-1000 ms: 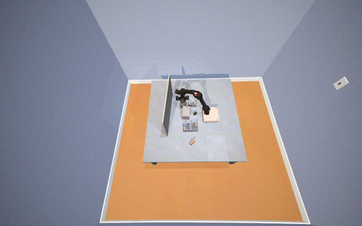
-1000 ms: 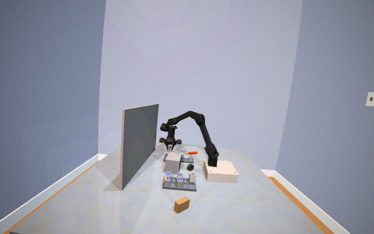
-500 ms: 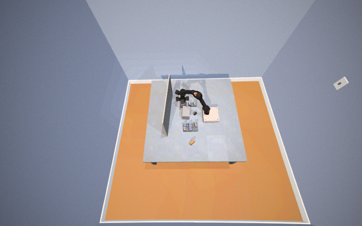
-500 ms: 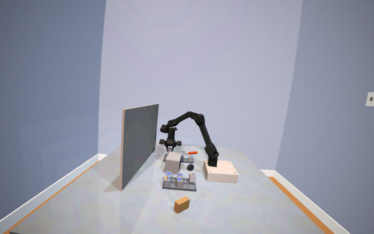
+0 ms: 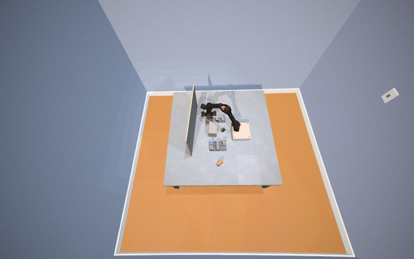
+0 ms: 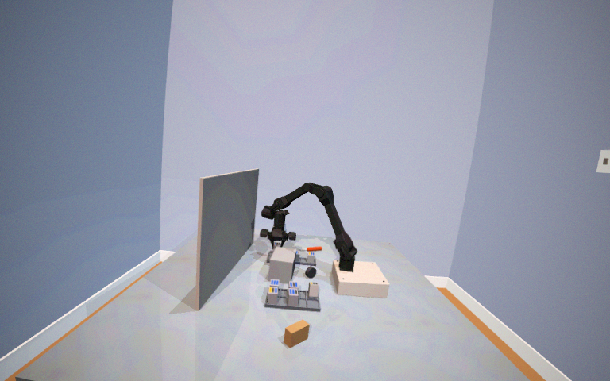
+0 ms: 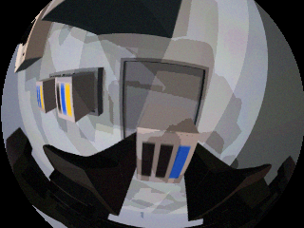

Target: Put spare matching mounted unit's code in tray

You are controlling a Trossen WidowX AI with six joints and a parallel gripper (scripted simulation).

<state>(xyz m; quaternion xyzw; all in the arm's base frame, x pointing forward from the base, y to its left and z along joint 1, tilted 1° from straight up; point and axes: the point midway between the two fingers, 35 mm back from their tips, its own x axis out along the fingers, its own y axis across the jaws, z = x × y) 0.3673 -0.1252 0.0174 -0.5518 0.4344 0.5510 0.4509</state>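
My gripper tip is 20 mm below the grey spare. From my gripper tip the other things lie so: flat grey tray 10 mm behind, 40 mm below; then black cylinder 210 mm behind, 150 mm to the left, 20 mm below; then mounted unit 80 mm behind, 180 mm to the left, 10 mm above.
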